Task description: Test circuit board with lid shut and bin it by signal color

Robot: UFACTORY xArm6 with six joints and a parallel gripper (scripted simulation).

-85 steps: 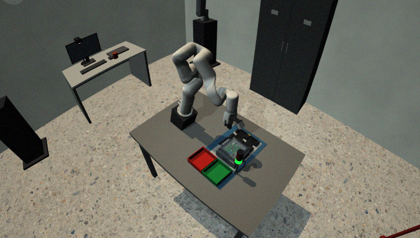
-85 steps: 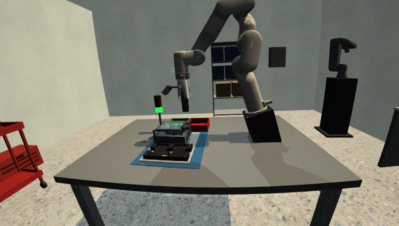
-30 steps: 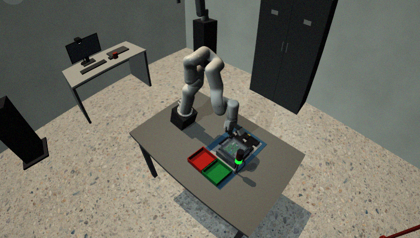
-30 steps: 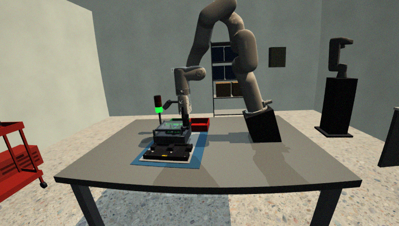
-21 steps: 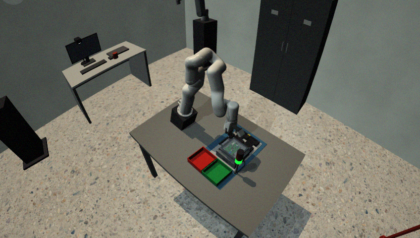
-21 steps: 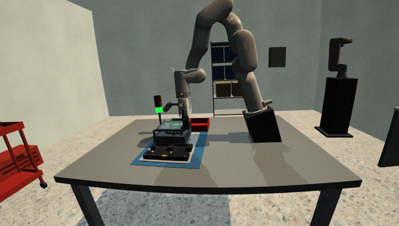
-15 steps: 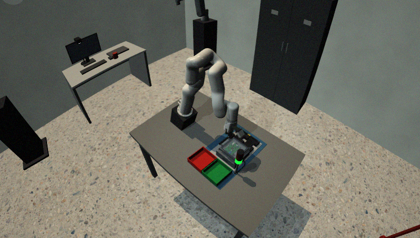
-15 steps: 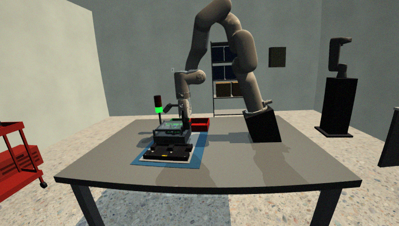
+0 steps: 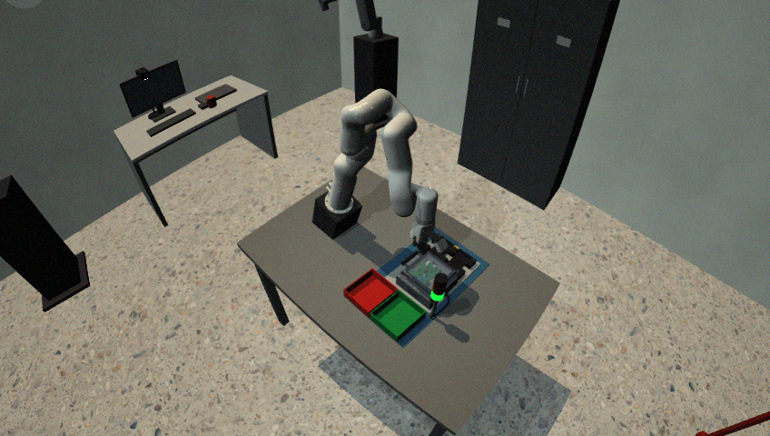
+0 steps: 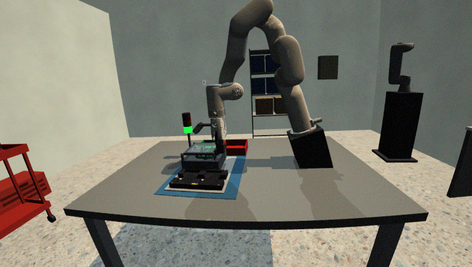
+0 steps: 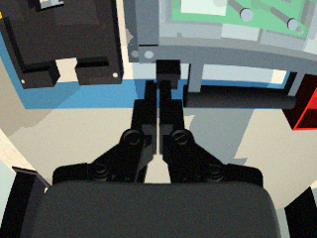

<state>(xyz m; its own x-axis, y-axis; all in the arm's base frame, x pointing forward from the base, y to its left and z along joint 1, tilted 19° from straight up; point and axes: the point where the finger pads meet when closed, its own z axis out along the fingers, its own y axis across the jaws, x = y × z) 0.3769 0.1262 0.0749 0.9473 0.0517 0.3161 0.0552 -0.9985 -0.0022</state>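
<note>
The black latch hook is 20 mm below my hand and 20 mm ahead of it. Round my hand: green circuit board (90 mm ahead, 60 mm to the right, 40 mm below); then tester lid (90 mm ahead, 60 mm to the right, 20 mm below); then tester plate (90 mm ahead, 50 mm to the right, 40 mm below).
</note>
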